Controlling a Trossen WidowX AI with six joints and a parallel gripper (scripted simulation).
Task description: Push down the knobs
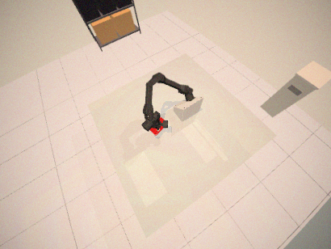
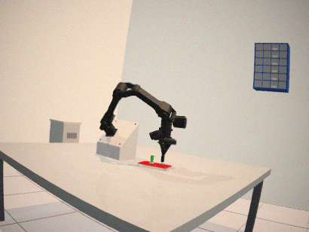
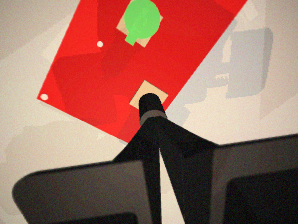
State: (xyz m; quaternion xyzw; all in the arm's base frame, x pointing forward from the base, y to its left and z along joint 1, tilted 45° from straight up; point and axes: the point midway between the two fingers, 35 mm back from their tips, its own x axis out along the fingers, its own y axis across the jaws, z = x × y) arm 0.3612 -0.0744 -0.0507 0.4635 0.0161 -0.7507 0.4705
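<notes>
Right now the black knob is 2 cm below my gripper tip. From my gripper tip the other things lie so: green knob (4 cm to the right, 4 cm behind, 2 cm below).
</notes>
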